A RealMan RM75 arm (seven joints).
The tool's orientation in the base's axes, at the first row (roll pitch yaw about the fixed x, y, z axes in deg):
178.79, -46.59, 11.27
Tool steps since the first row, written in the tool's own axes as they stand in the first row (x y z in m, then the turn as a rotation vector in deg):
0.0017, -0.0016, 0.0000, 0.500, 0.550, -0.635
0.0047, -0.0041, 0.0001, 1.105, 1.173, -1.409
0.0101, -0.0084, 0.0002, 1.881, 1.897, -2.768
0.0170, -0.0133, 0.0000, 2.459, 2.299, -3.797
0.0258, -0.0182, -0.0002, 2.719, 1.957, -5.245
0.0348, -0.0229, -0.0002, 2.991, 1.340, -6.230
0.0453, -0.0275, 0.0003, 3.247, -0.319, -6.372
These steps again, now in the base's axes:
0.0009, 0.0018, 0.0012, -0.019, -0.551, 0.807
0.0025, 0.0047, 0.0033, -0.053, -1.176, 1.788
0.0054, 0.0096, 0.0071, -0.373, -1.949, 3.296
0.0091, 0.0154, 0.0122, -0.648, -2.391, 4.428
0.0140, 0.0213, 0.0186, -1.572, -2.195, 5.607
0.0192, 0.0272, 0.0251, -2.206, -1.671, 6.473
0.0258, 0.0332, 0.0323, -2.434, -0.023, 6.732

